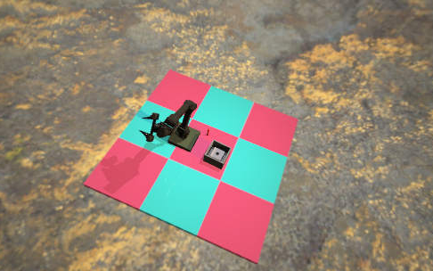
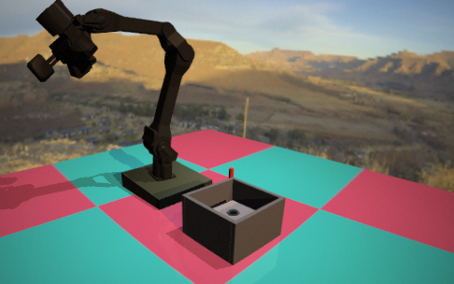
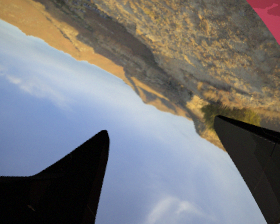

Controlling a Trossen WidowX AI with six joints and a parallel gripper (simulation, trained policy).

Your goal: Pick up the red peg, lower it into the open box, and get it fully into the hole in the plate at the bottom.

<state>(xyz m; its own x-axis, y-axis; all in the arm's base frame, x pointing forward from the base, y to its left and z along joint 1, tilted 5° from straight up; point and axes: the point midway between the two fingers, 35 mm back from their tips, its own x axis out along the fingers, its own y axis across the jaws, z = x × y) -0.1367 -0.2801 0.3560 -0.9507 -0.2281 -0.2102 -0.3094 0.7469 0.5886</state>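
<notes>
My gripper tip is now 430 mm to the right of the red peg, 360 mm above it and 290 mm short of it. Also, from my gripper tip: grey box (460 mm ahead, 380 mm below, 290 mm to the left); grey plate (460 mm ahead, 360 mm below, 290 mm to the left).
</notes>
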